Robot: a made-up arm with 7 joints.
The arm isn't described. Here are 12 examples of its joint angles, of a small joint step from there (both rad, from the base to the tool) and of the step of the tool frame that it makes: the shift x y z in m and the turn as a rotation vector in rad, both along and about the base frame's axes.
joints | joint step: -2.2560 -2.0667 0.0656 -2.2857 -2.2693 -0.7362 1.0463 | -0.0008 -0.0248 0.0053 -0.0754 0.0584 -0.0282 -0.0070
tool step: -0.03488 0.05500 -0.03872 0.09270 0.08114 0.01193
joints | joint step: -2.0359 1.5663 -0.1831 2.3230 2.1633 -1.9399 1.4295 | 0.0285 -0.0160 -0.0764 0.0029 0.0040 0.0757 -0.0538
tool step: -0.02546 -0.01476 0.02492 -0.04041 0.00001 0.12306
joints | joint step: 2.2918 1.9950 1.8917 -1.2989 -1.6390 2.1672 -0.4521 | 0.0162 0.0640 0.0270 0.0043 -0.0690 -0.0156 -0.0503
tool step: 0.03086 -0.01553 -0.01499 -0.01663 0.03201 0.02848
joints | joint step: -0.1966 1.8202 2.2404 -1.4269 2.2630 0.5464 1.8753 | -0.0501 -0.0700 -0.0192 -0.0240 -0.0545 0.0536 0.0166
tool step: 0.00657 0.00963 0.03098 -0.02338 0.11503 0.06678
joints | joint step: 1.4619 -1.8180 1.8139 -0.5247 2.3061 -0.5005 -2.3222 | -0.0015 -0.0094 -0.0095 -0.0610 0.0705 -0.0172 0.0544
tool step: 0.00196 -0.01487 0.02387 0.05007 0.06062 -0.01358
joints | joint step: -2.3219 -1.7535 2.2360 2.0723 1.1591 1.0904 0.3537 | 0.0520 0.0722 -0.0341 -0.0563 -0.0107 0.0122 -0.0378
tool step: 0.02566 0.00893 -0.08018 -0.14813 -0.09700 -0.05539
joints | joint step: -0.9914 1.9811 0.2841 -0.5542 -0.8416 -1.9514 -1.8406 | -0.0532 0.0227 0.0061 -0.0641 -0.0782 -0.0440 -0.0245
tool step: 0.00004 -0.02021 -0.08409 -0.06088 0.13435 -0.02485
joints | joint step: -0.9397 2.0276 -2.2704 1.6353 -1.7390 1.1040 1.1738 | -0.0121 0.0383 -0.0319 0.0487 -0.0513 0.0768 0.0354
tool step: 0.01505 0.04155 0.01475 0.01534 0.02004 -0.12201
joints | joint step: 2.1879 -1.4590 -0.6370 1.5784 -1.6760 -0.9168 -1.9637 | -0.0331 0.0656 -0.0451 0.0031 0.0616 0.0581 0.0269
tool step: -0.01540 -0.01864 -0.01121 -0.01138 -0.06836 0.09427
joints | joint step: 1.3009 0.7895 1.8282 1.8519 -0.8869 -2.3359 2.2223 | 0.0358 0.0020 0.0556 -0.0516 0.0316 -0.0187 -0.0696
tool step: -0.00907 0.02961 -0.01123 -0.02768 -0.02917 0.01483
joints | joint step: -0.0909 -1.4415 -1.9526 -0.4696 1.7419 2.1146 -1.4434 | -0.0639 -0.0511 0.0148 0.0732 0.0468 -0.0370 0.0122
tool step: 0.07343 0.00933 -0.00389 0.05789 0.09836 0.07778
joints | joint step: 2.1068 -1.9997 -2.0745 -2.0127 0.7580 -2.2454 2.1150 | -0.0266 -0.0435 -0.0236 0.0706 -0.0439 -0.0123 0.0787
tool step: -0.01185 0.00842 -0.00350 -0.13447 0.05142 -0.04053
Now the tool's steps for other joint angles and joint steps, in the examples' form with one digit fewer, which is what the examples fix.
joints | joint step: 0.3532 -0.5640 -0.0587 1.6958 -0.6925 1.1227 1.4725 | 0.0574 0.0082 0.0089 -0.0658 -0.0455 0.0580 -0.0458
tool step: -0.0150 -0.0128 -0.0266 0.0686 -0.0342 0.0717
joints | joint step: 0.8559 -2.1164 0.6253 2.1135 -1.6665 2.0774 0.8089 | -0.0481 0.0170 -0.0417 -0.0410 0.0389 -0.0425 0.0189
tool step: 0.0110 0.0406 0.0003 -0.0463 0.0288 0.1267
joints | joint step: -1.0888 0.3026 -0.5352 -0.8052 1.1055 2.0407 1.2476 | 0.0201 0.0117 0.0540 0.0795 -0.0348 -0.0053 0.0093
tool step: -0.0120 0.0395 -0.0108 0.0636 0.0587 -0.0100
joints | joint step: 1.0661 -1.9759 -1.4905 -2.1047 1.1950 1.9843 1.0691 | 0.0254 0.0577 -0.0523 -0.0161 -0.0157 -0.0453 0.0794
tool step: -0.0363 -0.0285 -0.0564 0.0270 -0.0484 0.1667
